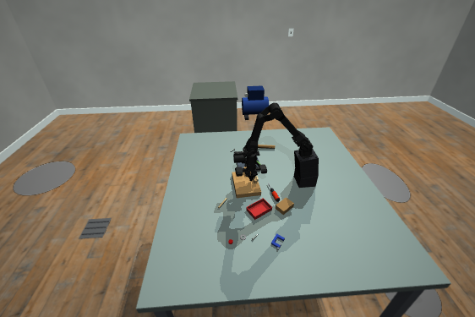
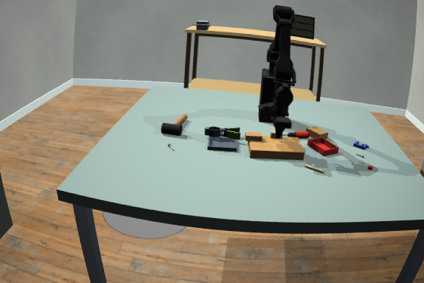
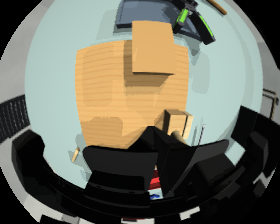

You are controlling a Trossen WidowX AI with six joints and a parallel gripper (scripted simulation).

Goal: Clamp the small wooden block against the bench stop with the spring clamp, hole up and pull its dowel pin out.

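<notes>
The dowel pin lies 2 cm behind my hand and 2 cm below it. From my hand the other things lie so: red tray 20 cm to the left, 7 cm below; wooden board 3 cm ahead, 1 cm to the right, 6 cm below; dark tray 3 cm behind, 20 cm to the right, 7 cm below.
</notes>
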